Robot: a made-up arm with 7 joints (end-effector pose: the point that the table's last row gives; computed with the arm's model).
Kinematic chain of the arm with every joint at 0, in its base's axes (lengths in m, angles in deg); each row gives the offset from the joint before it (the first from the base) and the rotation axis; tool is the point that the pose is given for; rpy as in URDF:
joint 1: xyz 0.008 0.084 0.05 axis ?
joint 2: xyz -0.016 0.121 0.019 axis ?
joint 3: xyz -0.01 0 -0.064 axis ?
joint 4: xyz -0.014 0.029 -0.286 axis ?
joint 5: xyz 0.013 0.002 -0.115 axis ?
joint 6: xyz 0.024 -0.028 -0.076 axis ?
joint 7: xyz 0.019 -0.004 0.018 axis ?
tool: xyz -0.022 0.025 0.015 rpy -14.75 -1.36 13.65
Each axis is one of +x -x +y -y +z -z.
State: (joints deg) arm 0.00 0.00 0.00 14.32 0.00 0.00 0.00
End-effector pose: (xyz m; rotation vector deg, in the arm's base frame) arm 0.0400 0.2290 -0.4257 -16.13 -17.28 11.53
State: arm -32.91 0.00 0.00 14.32 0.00 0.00 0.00
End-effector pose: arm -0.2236 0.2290 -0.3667 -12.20 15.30 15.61
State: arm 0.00 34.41 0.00 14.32 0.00 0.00 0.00
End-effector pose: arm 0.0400 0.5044 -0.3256 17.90 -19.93 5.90
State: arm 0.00 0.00 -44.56 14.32 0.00 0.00 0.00
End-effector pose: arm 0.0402 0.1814 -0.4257 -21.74 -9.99 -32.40
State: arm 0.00 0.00 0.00 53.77 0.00 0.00 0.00
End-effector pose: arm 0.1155 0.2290 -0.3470 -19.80 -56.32 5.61
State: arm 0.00 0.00 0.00 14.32 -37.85 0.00 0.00
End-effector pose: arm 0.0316 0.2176 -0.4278 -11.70 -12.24 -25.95
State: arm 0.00 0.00 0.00 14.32 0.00 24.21 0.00
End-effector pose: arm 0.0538 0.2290 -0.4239 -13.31 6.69 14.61
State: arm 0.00 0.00 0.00 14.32 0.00 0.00 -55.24
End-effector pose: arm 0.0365 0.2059 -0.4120 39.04 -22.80 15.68
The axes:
joint 1: -y
joint 2: +x
joint 3: +z
joint 4: -y
joint 5: +z
joint 6: +y
joint 7: -x

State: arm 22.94 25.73 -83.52 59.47 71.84 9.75 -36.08
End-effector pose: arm 0.1957 0.2598 -0.2896 -10.46 -29.56 -3.92
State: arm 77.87 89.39 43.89 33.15 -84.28 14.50 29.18
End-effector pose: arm -0.0630 0.6927 0.1019 70.28 -43.42 45.03
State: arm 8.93 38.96 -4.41 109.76 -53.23 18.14 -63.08
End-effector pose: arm 0.1347 0.3687 -0.1597 104.59 -128.42 -20.91
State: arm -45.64 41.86 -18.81 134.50 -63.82 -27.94 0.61
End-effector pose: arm -0.0543 0.3504 -0.1118 -16.33 -87.78 -112.22
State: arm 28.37 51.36 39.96 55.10 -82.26 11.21 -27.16
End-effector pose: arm 0.1524 0.5876 -0.0974 118.09 -38.60 -11.86
